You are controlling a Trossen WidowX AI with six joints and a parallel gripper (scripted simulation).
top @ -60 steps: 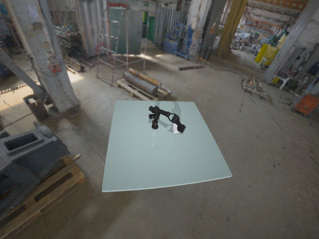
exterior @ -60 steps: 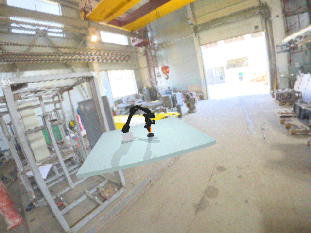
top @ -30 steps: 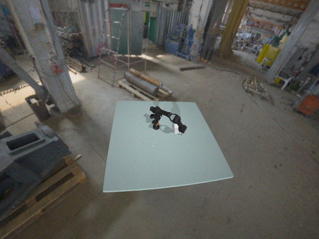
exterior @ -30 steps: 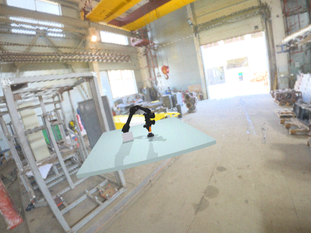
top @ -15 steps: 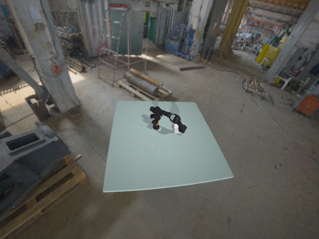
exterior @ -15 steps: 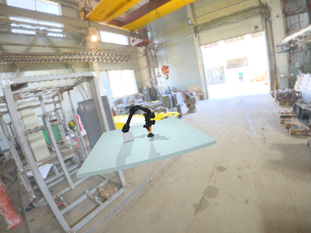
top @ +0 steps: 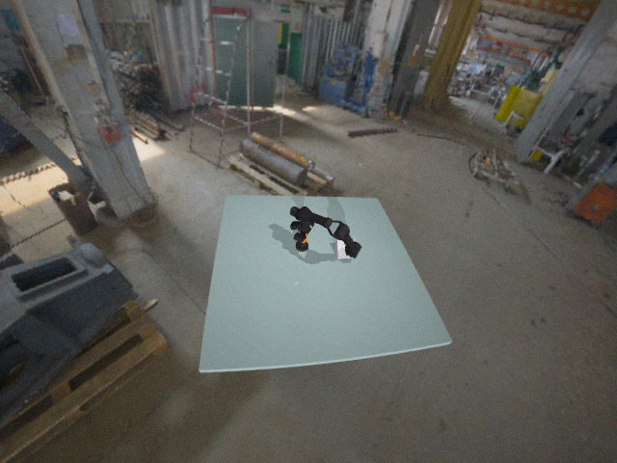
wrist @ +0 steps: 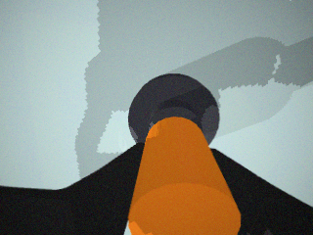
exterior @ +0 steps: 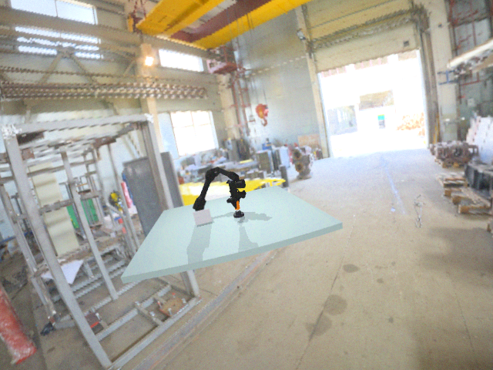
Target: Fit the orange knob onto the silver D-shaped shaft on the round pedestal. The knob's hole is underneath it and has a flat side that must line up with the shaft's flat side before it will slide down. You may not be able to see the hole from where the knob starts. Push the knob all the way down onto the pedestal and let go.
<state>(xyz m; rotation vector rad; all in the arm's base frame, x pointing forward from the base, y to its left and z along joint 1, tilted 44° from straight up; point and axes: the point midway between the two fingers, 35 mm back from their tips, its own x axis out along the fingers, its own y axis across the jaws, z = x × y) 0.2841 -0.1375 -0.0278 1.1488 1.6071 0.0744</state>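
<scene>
Now: the orange knob 3 cm above my gripper tip. Round my gripper tip: dark round pedestal (4 cm below).
</scene>
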